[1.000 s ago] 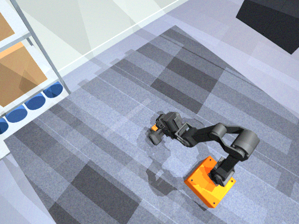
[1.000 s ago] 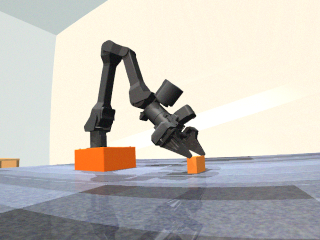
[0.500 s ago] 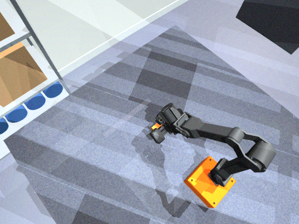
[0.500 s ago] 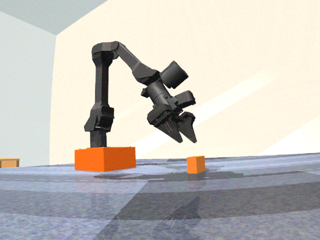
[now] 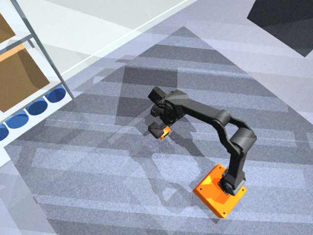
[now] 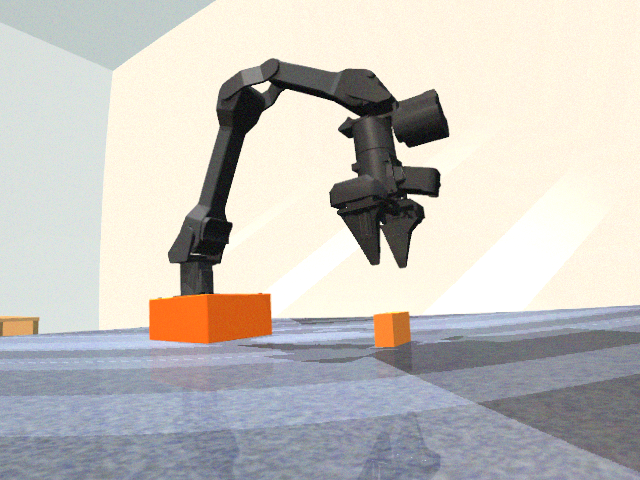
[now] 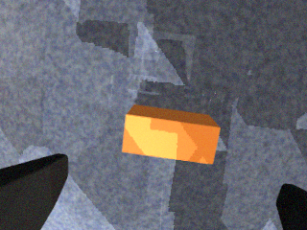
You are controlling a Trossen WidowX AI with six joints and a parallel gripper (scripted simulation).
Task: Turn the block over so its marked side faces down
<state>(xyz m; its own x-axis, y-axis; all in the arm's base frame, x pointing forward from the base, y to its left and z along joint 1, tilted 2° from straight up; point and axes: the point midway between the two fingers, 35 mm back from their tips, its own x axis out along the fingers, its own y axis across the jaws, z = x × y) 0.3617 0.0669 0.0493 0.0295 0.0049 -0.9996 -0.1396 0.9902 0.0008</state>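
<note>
My gripper tip is 8 cm above the orange block and 1 cm past it.
</note>
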